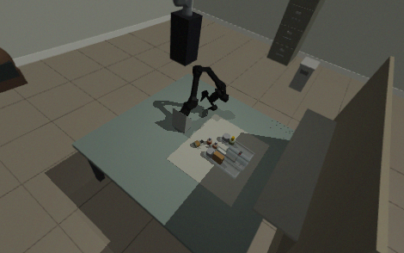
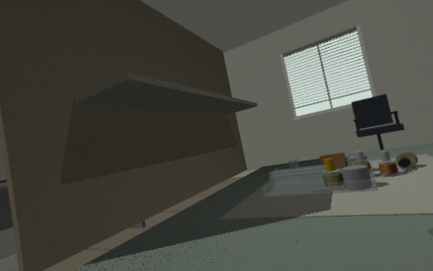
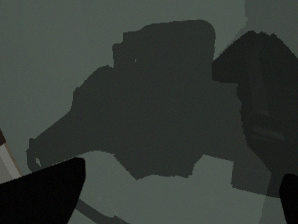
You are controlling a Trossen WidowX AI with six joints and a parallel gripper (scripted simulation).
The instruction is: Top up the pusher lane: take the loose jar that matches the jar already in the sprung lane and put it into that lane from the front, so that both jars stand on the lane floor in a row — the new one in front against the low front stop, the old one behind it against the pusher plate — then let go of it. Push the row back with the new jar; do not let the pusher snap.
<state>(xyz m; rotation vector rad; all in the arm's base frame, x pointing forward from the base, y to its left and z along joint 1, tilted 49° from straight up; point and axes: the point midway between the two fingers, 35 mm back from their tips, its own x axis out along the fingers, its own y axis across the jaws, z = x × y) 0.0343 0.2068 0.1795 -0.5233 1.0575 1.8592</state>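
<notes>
My gripper tip is 370 mm short of the cream mat, 270 mm to the left of it and 70 mm above it. From my gripper tip the other things lie so: brown box 390 mm ahead, 360 mm to the right, 30 mm below; then grey lane rack 460 mm ahead, 260 mm to the right, 50 mm below.
</notes>
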